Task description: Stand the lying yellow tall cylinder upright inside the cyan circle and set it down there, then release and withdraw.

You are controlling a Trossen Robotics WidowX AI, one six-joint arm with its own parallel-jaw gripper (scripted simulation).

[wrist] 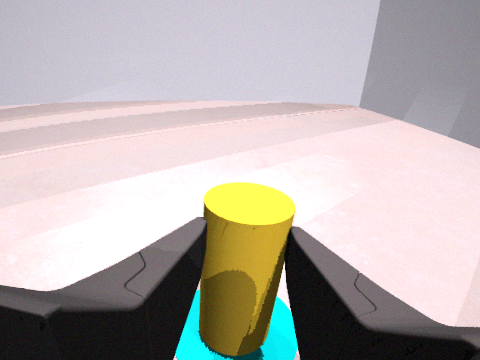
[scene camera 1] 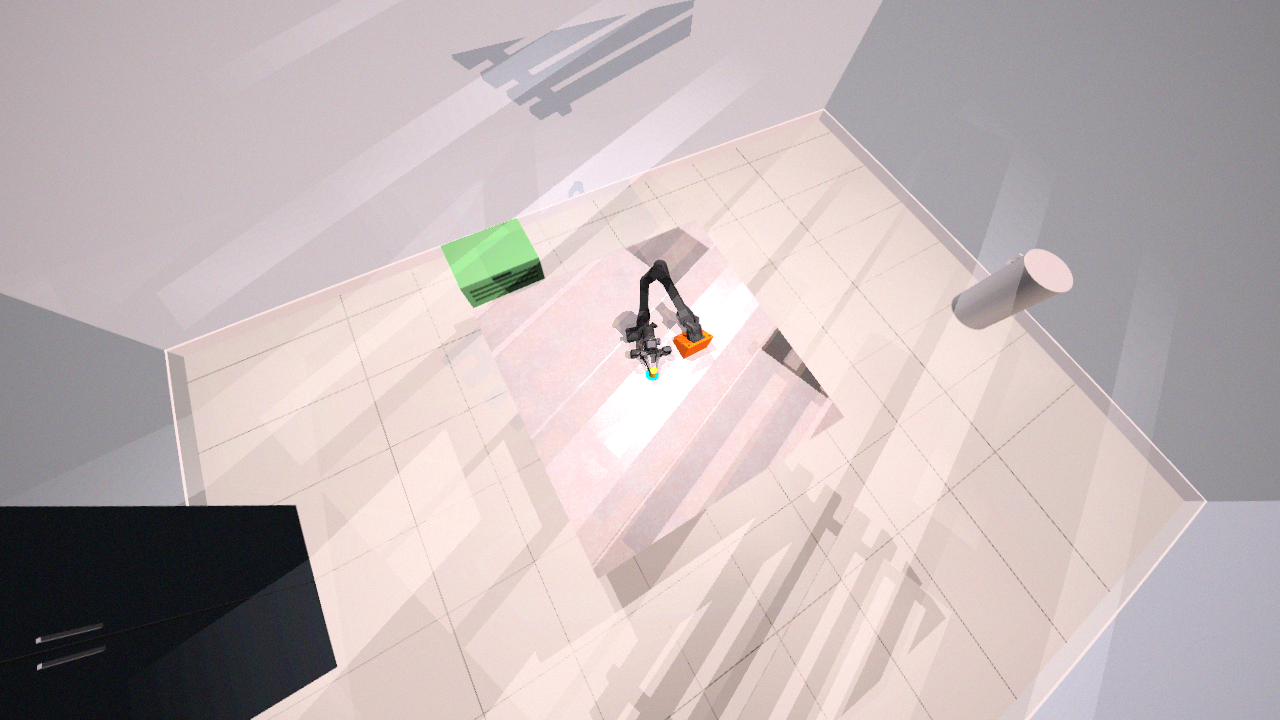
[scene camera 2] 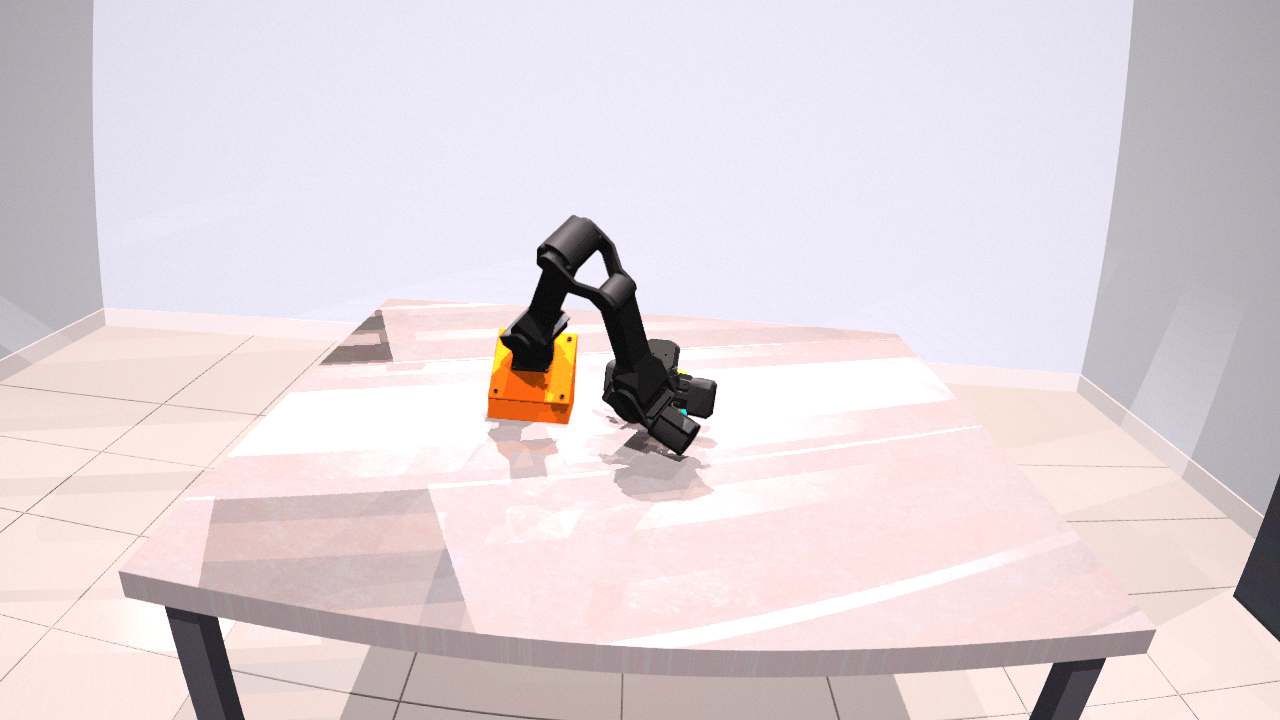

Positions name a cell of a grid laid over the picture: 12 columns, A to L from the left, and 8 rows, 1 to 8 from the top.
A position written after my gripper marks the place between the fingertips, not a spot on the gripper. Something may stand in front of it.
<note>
My gripper (scene camera 2: G5) carries a yellow tall cylinder (wrist: G5).
My gripper also shows in the wrist view (wrist: G6).
</note>
